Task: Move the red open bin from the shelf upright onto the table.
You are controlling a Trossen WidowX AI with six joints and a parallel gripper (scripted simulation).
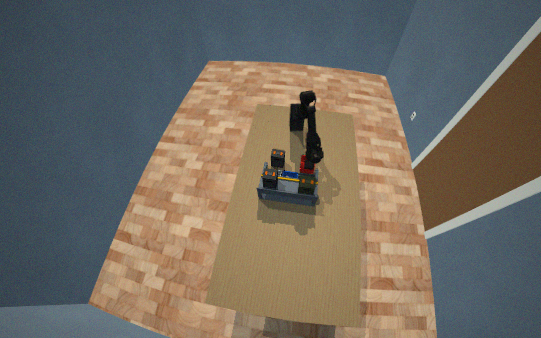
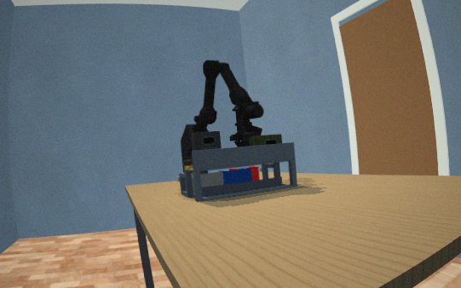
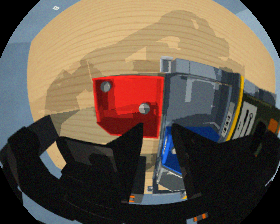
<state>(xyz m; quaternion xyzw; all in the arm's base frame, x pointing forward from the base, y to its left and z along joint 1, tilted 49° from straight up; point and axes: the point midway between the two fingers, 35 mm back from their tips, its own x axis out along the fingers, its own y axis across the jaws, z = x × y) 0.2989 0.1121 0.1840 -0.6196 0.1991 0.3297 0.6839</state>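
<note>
Now: hand 12 cm above the red bin, 6 cm past it and 1 cm to the left of it. From my hand the other things lie so: blue bin: 12 cm ahead, 11 cm below, 9 cm to the right; then grey bin: 20 cm to the right, 15 cm ahead, 11 cm below.
</note>
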